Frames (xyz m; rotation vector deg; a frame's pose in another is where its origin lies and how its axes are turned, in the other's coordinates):
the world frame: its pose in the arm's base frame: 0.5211 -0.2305 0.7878 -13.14 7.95 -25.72
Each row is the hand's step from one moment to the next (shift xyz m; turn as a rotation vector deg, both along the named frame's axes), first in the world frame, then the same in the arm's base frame.
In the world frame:
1: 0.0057 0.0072 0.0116 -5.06 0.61 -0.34
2: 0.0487 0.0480 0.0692 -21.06 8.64 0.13
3: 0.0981 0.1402 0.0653 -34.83 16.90 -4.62
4: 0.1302 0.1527 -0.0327 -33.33 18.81 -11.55
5: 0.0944 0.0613 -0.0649 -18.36 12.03 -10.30
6: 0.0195 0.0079 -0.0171 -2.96 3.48 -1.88
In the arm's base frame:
1: 0.0102 0.0060 0.0089 -4.32 2.72 -0.06
2: 0.0759 0.0335 0.0508 -15.19 16.95 -0.30
3: 0.1574 0.0915 0.0200 -24.93 29.40 -5.81
4: 0.1733 0.0697 -0.0803 -24.07 29.10 -13.10
5: 0.0977 -0.0005 -0.0857 -13.29 16.75 -11.43
6: 0.0175 -0.0050 -0.0201 -1.55 4.01 -2.44

